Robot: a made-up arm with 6 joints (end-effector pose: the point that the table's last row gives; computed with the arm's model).
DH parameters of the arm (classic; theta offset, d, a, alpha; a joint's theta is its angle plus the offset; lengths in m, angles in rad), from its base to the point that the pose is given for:
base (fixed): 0 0.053 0 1.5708
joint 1: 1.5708 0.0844 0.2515 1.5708
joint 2: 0 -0.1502 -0.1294 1.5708
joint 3: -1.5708 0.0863 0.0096 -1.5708
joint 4: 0 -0.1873 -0.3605 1.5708
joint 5: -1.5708 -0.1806 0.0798 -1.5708
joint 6: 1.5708 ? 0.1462 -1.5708
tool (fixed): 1.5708 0.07 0 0
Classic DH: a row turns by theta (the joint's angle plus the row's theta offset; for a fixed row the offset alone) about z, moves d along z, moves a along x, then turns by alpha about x.
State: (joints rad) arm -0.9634 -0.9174 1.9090 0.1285 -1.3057 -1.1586
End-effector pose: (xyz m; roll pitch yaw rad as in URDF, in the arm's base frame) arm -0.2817 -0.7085 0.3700 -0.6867 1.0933 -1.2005
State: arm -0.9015 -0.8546 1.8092 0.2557 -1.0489 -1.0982
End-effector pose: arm -0.4079 -0.6744 0.2779 -0.8287 1.1305 -1.4988
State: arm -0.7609 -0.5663 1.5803 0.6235 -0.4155 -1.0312
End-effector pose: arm -0.6523 -0.3563 -0.0079 -2.2184 1.2148 2.9968
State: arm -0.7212 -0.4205 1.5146 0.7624 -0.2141 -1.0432
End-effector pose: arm -0.6843 -0.1696 -0.0686 -2.6490 1.0136 2.4605
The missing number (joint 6, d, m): -0.1687
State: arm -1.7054 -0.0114 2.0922 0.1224 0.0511 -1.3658
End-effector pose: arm -0.0378 -0.2161 0.8344 -1.6802 -0.7013 2.9939
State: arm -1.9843 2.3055 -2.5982 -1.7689 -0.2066 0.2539
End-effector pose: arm 0.0175 0.3316 -0.2471 1.0974 -0.1588 2.1097
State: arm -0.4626 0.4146 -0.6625 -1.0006 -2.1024 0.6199
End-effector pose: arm -0.2048 -0.2018 0.0687 1.6581 -1.1327 2.6915
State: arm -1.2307 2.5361 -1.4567 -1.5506 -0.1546 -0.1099
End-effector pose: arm 0.3669 0.5606 0.1850 -0.2761 0.0558 2.2272
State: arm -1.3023 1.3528 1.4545 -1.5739 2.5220 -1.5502
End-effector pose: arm 0.1873 -0.2032 0.3976 1.2848 -0.8675 0.3874
